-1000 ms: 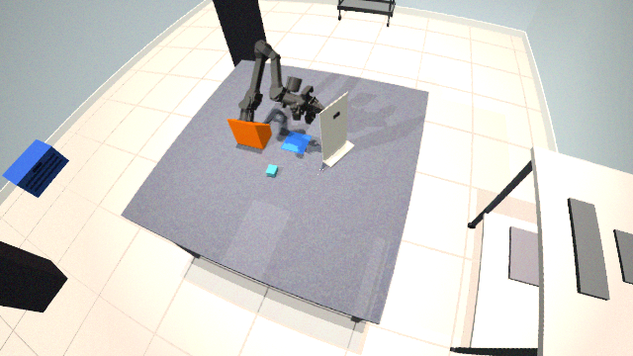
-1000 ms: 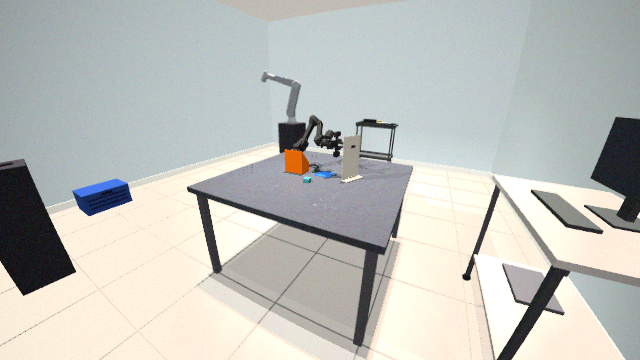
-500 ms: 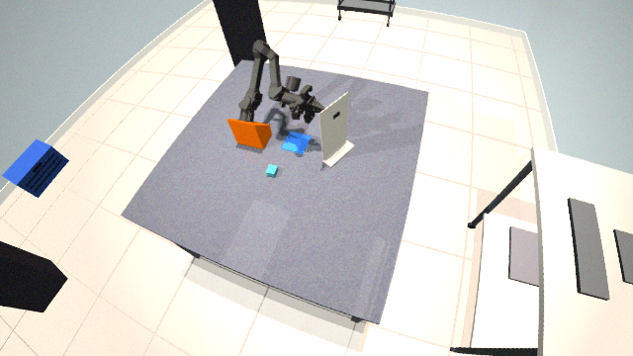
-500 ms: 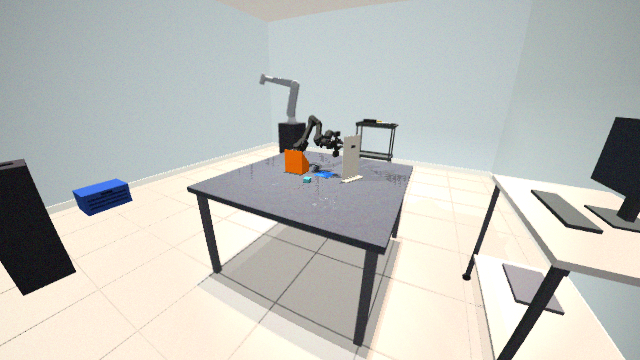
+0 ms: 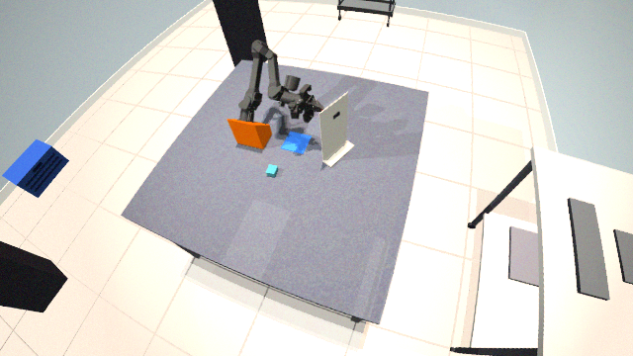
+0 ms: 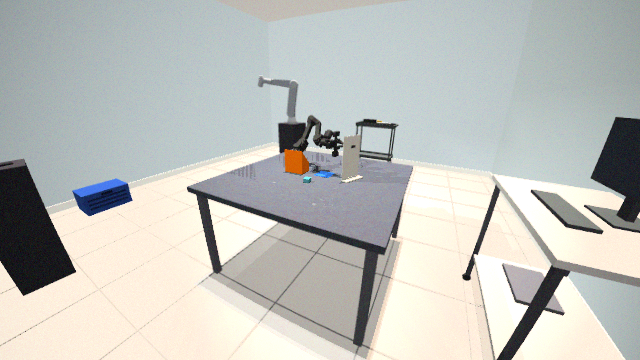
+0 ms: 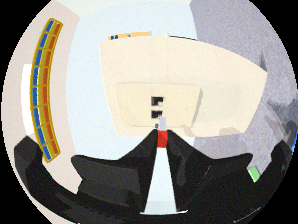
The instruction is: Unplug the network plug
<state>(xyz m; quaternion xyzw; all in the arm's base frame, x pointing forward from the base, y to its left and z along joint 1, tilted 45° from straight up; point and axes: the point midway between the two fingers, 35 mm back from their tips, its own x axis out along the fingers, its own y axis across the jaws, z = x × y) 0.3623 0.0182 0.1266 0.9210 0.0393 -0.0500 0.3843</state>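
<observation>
My gripper tip is 23 cm above the blue marked square, 15 cm past it and 4 cm to the left of it. The rest, counted from my gripper tip: pale upright panel 9 cm below, 7 cm ahead, 2 cm to the right.
</observation>
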